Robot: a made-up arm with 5 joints. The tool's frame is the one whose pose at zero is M. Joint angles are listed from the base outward.
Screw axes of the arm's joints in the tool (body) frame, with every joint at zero. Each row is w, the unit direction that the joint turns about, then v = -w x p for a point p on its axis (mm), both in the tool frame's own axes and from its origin. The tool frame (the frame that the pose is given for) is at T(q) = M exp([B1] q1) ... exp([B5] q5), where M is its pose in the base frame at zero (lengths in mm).
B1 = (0, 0, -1, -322.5, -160.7, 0)
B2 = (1, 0, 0, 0, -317.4, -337.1)
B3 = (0, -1, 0, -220.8, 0, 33.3)
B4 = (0, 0, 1, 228, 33.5, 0)
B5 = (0, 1, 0, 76.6, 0, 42)
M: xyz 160.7 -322.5 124.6 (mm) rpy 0 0 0 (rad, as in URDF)
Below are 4 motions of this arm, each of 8 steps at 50 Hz.
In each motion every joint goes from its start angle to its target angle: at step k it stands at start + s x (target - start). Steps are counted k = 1, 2, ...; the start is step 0. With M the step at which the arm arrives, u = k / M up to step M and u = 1 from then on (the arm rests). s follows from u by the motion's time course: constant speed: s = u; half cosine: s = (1 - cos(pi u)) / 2; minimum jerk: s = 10 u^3 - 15 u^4 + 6 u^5.
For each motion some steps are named. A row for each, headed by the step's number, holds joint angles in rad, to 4 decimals.
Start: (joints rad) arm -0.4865 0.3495 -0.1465 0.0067 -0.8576
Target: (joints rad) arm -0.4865 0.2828 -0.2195 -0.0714 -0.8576
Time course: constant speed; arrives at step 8
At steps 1, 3, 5, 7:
1: -0.4865 0.3412 -0.1556 -0.0031 -0.8576
3: -0.4865 0.3245 -0.1739 -0.0226 -0.8576
5: -0.4865 0.3078 -0.1921 -0.0421 -0.8576
7: -0.4865 0.2911 -0.2104 -0.0616 -0.8576

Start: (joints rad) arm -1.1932 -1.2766 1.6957 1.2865 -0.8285
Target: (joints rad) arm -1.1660 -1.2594 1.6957 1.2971 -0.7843
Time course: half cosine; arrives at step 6
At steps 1, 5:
1: -1.1914 -1.2754 1.6957 1.2872 -0.8255
5: -1.1678 -1.2606 1.6957 1.2964 -0.7873

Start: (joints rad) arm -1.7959 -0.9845 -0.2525 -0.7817 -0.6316
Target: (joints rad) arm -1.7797 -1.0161 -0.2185 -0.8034 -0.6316
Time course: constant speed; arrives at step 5
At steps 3, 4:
3: -1.7862 -1.0035 -0.2321 -0.7947 -0.6316
4: -1.7829 -1.0098 -0.2253 -0.7991 -0.6316

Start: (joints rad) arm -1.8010 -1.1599 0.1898 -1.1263 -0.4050
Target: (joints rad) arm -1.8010 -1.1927 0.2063 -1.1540 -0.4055
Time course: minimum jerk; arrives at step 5
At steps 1, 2, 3, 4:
1: -1.8010 -1.1618 0.1908 -1.1279 -0.4050
2: -1.8010 -1.1703 0.1950 -1.1351 -0.4052
3: -1.8010 -1.1823 0.2011 -1.1452 -0.4053
4: -1.8010 -1.1908 0.2053 -1.1524 -0.4055

